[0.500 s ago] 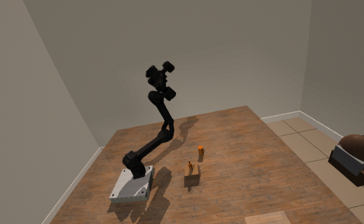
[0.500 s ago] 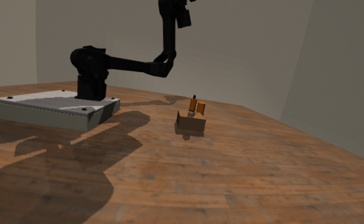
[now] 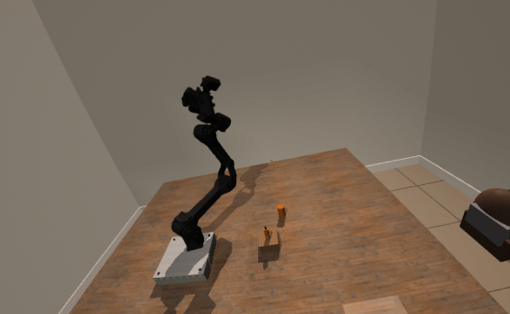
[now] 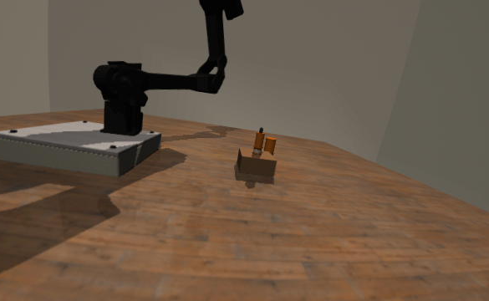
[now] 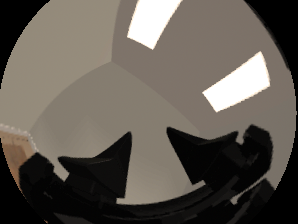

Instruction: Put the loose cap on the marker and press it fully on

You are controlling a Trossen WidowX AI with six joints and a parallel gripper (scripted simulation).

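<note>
Right now the orange cap is 570 mm below my gripper tip, 260 mm to the right of it and 190 mm ahead of it. Also, from my gripper tip: wooden holder block: 580 mm below, 390 mm to the right, 100 mm ahead.
</note>
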